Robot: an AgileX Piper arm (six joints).
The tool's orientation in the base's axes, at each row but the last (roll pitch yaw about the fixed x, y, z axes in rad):
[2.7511 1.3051 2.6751]
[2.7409 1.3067 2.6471]
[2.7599 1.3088 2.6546]
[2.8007 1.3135 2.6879]
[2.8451 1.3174 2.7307]
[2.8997 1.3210 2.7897]
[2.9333 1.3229 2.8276]
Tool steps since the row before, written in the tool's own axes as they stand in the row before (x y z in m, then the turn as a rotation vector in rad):
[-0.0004 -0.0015 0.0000 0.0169 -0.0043 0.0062]
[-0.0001 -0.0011 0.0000 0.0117 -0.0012 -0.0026]
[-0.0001 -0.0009 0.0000 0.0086 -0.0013 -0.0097]
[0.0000 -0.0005 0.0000 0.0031 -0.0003 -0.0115]
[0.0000 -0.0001 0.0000 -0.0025 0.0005 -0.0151]
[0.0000 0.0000 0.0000 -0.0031 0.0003 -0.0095]
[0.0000 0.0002 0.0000 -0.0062 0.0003 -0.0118]
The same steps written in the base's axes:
[0.0000 -0.0015 0.0002 0.0017 -0.0026 -0.0182]
[-0.0001 -0.0011 0.0000 -0.0053 0.0005 -0.0108]
[-0.0001 -0.0009 0.0000 -0.0115 0.0006 -0.0061]
[-0.0001 -0.0005 0.0000 -0.0119 0.0012 -0.0003]
[0.0000 -0.0001 0.0000 -0.0139 0.0018 0.0061]
[0.0000 0.0000 0.0000 -0.0084 0.0010 0.0053]
[0.0000 0.0002 0.0000 -0.0099 0.0010 0.0089]

